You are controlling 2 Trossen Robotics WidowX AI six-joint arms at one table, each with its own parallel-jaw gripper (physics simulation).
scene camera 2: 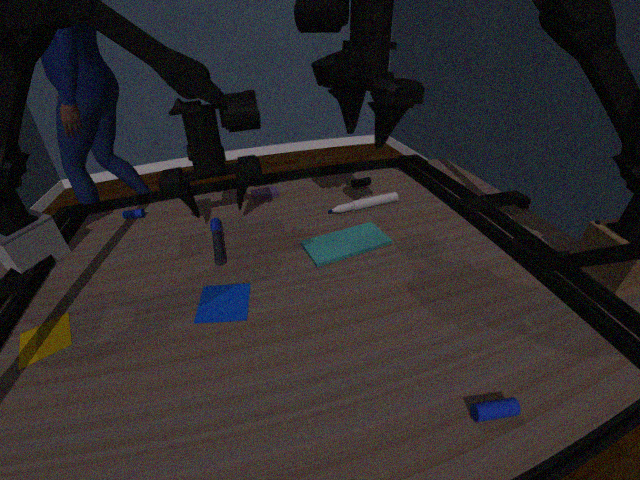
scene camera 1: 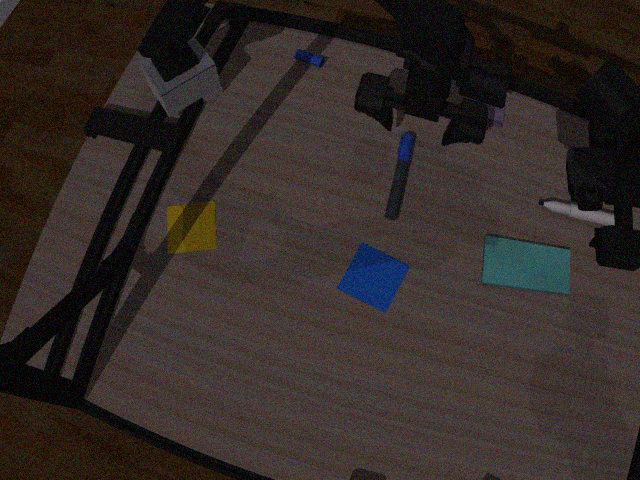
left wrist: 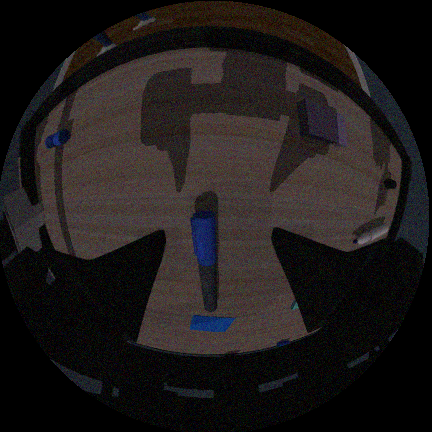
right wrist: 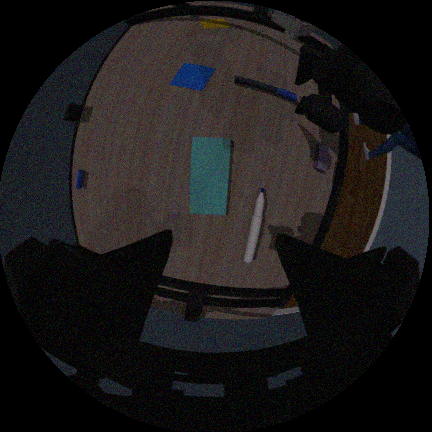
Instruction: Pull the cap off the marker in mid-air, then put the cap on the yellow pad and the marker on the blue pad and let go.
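Places are measured from the left arm's base along level axes (x ahead, y left, z up), in centimetres.
Pixels of known places: left gripper, fingertip midpoint: [scene camera 2: 219,213] [scene camera 1: 416,135] [left wrist: 219,234] [right wrist: 296,97]; right gripper, fingertip midpoint: [scene camera 2: 363,140] [scene camera 1: 591,215] [right wrist: 225,237]; left arm's base at its link origin: [scene camera 2: 16,224] [scene camera 1: 175,60]; right arm's base at its link origin: [scene camera 2: 633,234].
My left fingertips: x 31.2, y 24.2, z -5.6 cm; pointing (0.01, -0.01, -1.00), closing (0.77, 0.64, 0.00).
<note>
For each thing: its top centre in the pictures, then the offset to it from my left fingertips.
- dark grey body at its top centre: [left wrist: 207,280] [scene camera 1: 400,173] [scene camera 2: 216,235] [right wrist: 267,84] dx +3.2, dy -5.5, dz -1.3 cm
- blue cap at its top centre: [left wrist: 203,244] [scene camera 1: 405,146] [scene camera 2: 214,223] [right wrist: 287,92] dx +0.1, dy -2.0, dz -1.2 cm
- yellow pad at its top centre: [scene camera 1: 191,227] [scene camera 2: 45,339] dx -8.0, dy -35.1, dz -3.0 cm
- blue pad at its top centre: [scene camera 1: 373,277] [scene camera 2: 223,302] [left wrist: 210,324] [right wrist: 192,74] dx +13.2, dy -17.7, dz -3.0 cm
- white pen at its top centre: [scene camera 1: 584,210] [right wrist: 256,229] [scene camera 2: 363,199] [left wrist: 376,235] dx +25.2, dy +16.6, dz -0.9 cm
- teal block at its top centre: [scene camera 1: 528,265] [scene camera 2: 346,240] [right wrist: 208,175] dx +25.8, dy +2.5, dz -2.3 cm
- purple block at its top centre: [left wrist: 329,123] [scene camera 1: 487,109] [scene camera 2: 264,190] [right wrist: 322,157] dx +1.8, dy +14.6, dz -1.6 cm
- black cylinder at its top centre: [scene camera 2: 361,178] [left wrist: 393,184] dx +21.8, dy +27.2, dz -1.0 cm
The marker has a dark grey body [scene camera 1: 396,191] [scene camera 2: 219,250] [left wrist: 208,287] [right wrist: 257,86] and a blue cap [scene camera 1: 406,146] [scene camera 2: 216,224] [left wrist: 204,239] [right wrist: 286,94]; it lies on the table with the cap on. My left gripper [scene camera 1: 417,135] [scene camera 2: 219,211] [left wrist: 219,234] is open and empty above the cap end. My right gripper [scene camera 1: 590,224] [scene camera 2: 366,139] [right wrist: 225,237] is open and empty, high above the table near the white pen. The yellow pad [scene camera 1: 205,237] [scene camera 2: 56,333] [right wrist: 215,23] and blue pad [scene camera 1: 373,277] [scene camera 2: 223,303] [left wrist: 212,323] [right wrist: 192,76] lie flat.
A white pen [scene camera 1: 563,207] [scene camera 2: 364,203] [right wrist: 255,227] lies behind a teal block [scene camera 1: 526,264] [scene camera 2: 346,242] [right wrist: 210,175] in scene camera 2. Also there: a purple block [scene camera 2: 264,194] [left wrist: 322,122], blue cylinders [scene camera 1: 309,57] [scene camera 2: 495,409] and a black cylinder [scene camera 2: 360,181].
</note>
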